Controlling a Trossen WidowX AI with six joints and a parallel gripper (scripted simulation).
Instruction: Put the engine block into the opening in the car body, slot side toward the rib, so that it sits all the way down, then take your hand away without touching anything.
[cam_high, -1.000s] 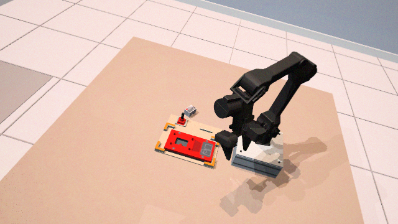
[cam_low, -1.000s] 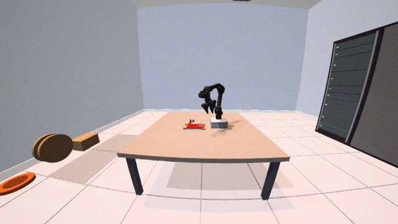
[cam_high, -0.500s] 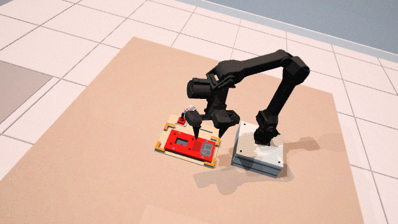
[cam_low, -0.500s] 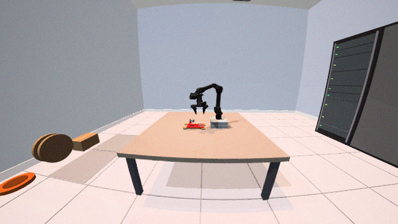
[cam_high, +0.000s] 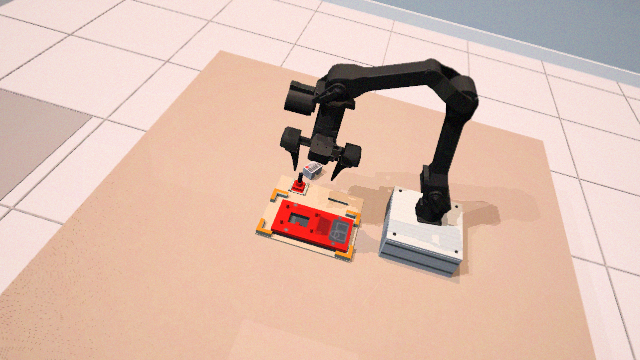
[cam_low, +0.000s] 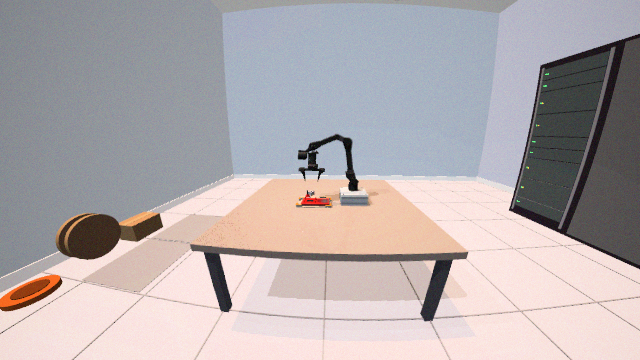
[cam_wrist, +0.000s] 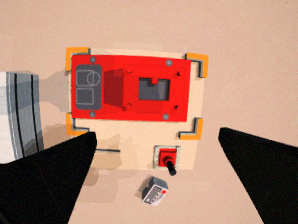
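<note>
My gripper tip is 1 cm past the engine block, 17 cm to the left of it and 15 cm above it.
</note>
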